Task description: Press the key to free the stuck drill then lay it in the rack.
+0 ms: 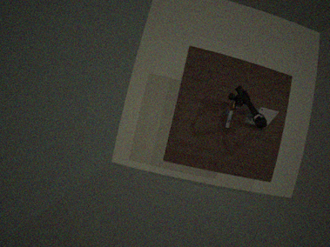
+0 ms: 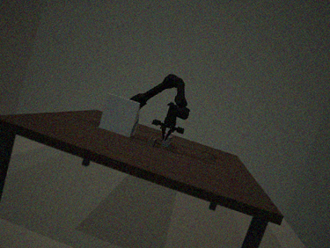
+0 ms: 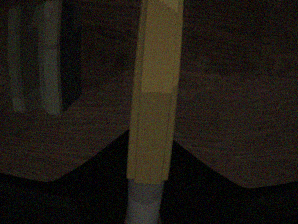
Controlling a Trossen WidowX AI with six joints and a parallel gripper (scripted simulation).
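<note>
Now: gripper tip 40 mm to the right of the yellow drill and 30 mm below it. Round my gripper tip: pale grey rack: 70 mm behind, 40 mm below, 30 mm to the left.
</note>
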